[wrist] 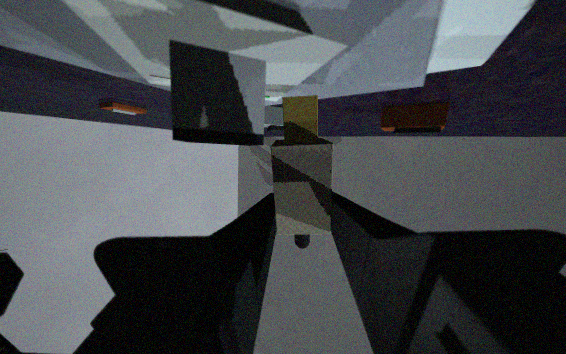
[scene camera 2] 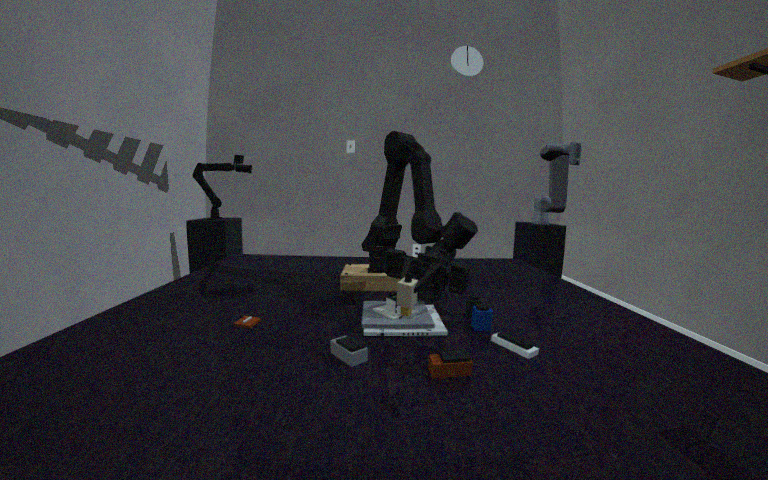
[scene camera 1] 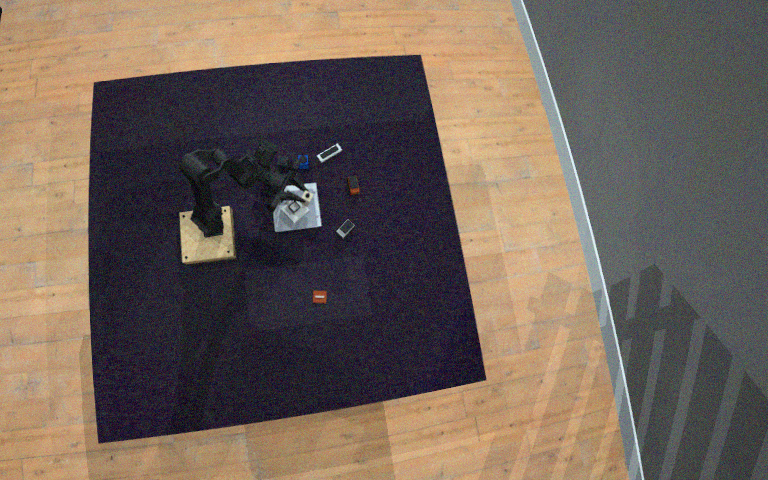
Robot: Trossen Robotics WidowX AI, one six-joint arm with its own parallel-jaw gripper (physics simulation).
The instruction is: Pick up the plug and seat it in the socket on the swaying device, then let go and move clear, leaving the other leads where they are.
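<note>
The plug (scene camera 1: 306, 195) (scene camera 2: 406, 292) (wrist: 302, 200) has a cream body and a yellow tip (scene camera 2: 405, 311) (wrist: 300, 112) that points down. My gripper (scene camera 1: 304, 194) (scene camera 2: 411, 281) (wrist: 301, 198) is shut on the plug's body. The socket (scene camera 1: 294, 206) (scene camera 2: 391, 305) (wrist: 215, 95) is a small grey box with a dark rim, on a pale tilted plate on the grey-white device (scene camera 1: 312, 221) (scene camera 2: 396, 324) (wrist: 380, 75). The tip is beside the socket, right of it in scene camera 2 and in the wrist view, low over the device. Whether the tip touches the device is unclear.
Around the device lie a blue block (scene camera 1: 303, 161) (scene camera 2: 481, 319), a white bar (scene camera 1: 329, 152) (scene camera 2: 514, 345), an orange block (scene camera 1: 353, 185) (scene camera 2: 450, 367) (wrist: 415, 116), a grey block (scene camera 1: 345, 228) (scene camera 2: 348, 351) and a small orange piece (scene camera 1: 320, 296) (scene camera 2: 247, 322) (wrist: 123, 108).
</note>
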